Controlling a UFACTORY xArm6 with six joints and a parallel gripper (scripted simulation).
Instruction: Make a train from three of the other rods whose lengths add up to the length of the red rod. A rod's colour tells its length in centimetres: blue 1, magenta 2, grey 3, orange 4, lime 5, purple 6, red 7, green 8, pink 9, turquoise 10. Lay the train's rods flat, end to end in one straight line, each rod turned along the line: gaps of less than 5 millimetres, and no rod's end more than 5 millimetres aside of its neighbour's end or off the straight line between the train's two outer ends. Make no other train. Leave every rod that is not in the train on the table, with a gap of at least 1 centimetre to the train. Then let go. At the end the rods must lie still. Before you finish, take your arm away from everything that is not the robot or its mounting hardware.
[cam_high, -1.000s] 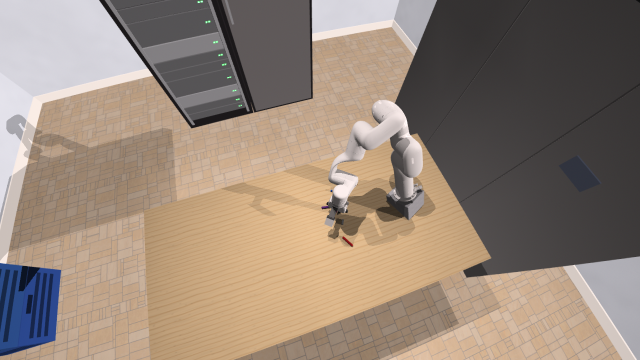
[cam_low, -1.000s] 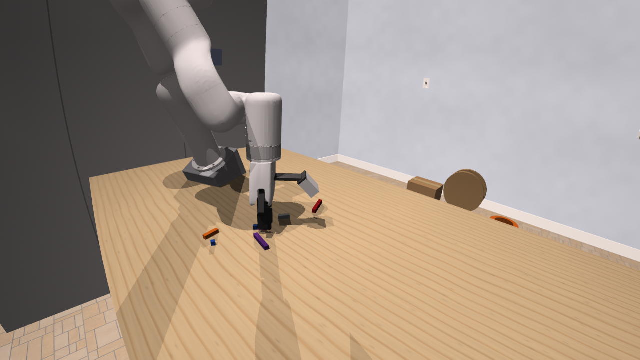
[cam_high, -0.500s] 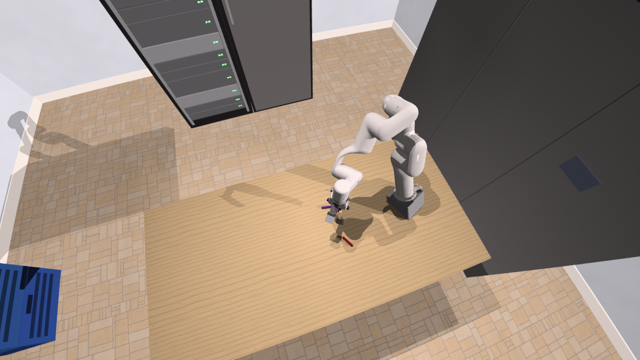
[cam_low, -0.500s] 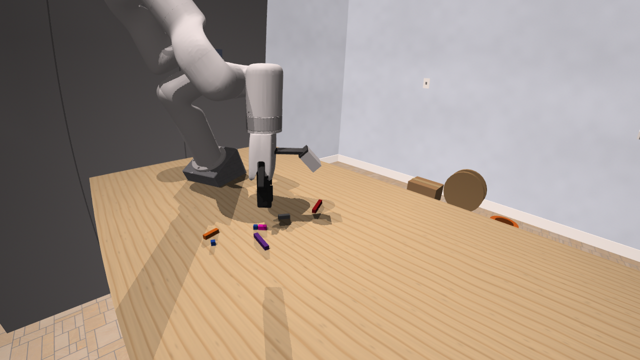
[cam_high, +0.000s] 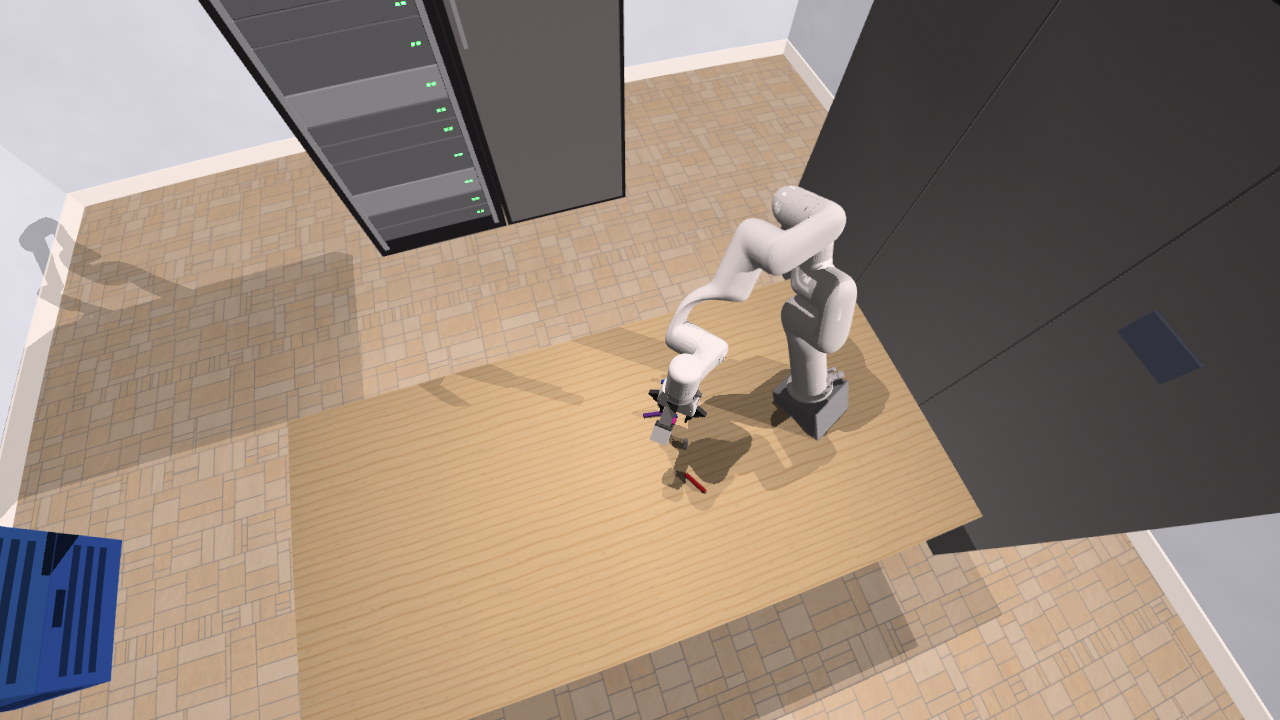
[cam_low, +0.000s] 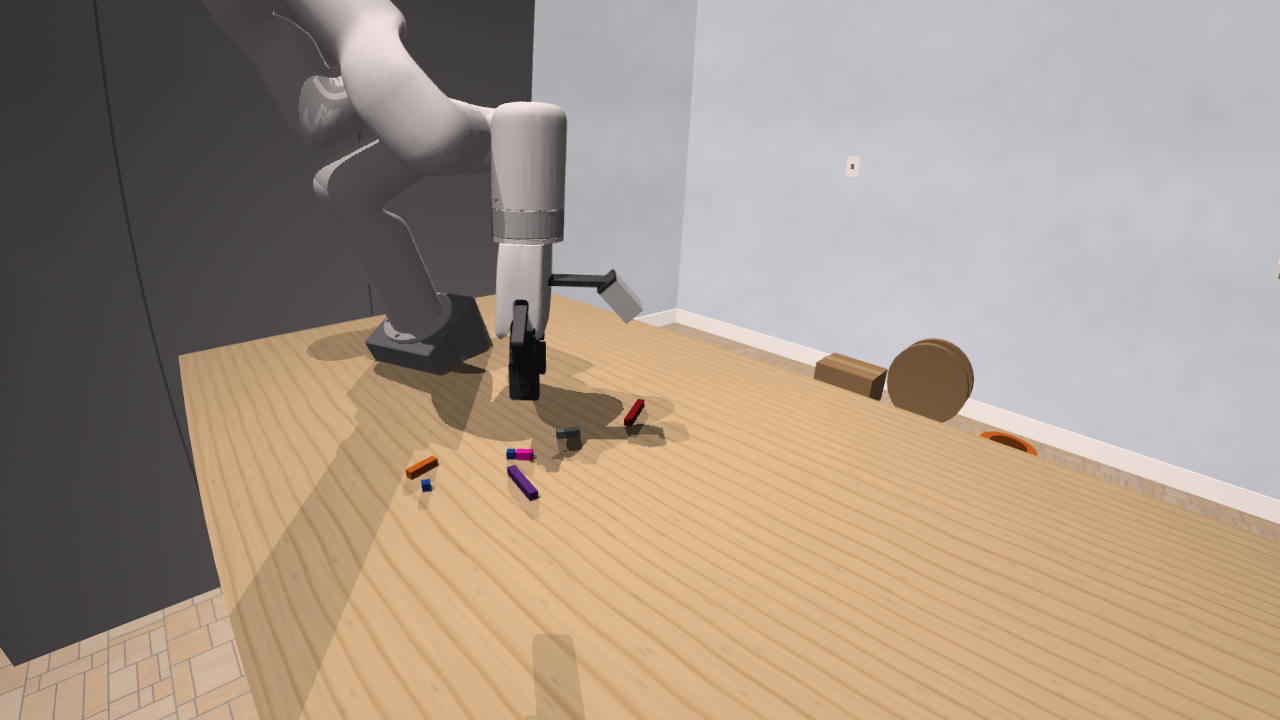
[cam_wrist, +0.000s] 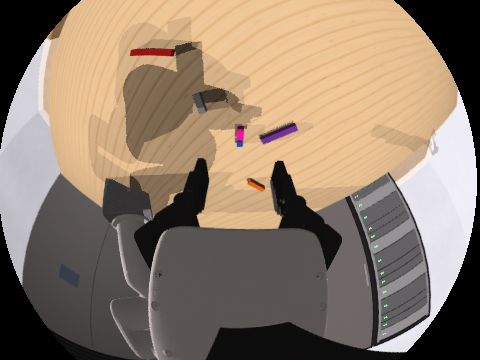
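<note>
Right now the orange rod is 12 cm to the right of my hand, 11 cm below it and 4 cm behind it. Also, from my hand: purple rod: 11 cm below, 5 cm ahead, 4 cm to the right; then magenta rod: 11 cm below, 1 cm to the right; then grey rod: 11 cm below, 7 cm to the left, 2 cm behind.
</note>
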